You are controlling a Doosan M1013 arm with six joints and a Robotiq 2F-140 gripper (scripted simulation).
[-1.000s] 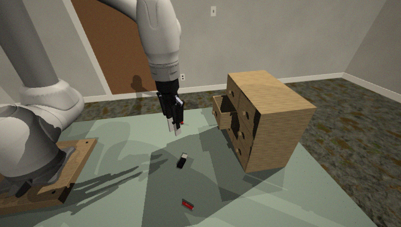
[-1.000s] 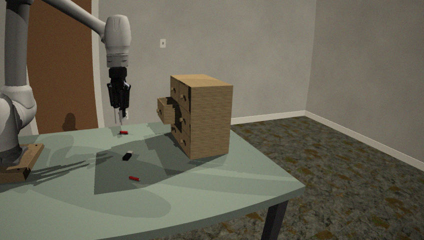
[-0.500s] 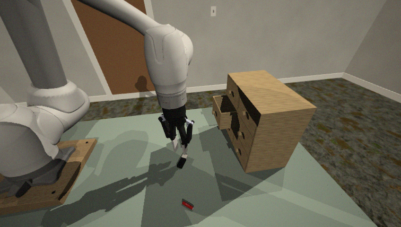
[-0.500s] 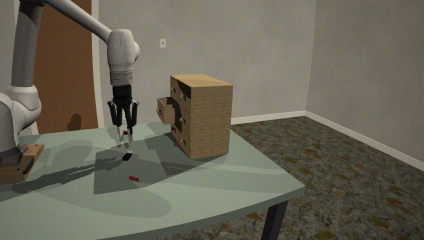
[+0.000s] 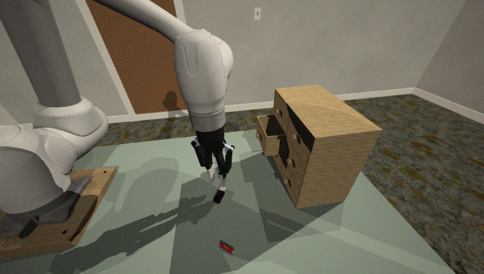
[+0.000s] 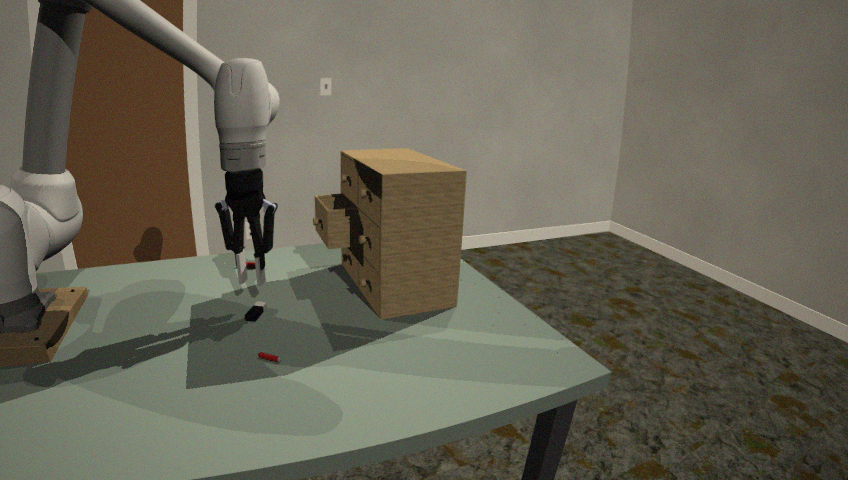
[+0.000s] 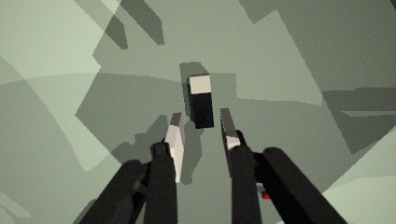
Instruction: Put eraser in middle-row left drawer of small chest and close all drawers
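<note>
My hand is 100 mm above the eraser.
</note>
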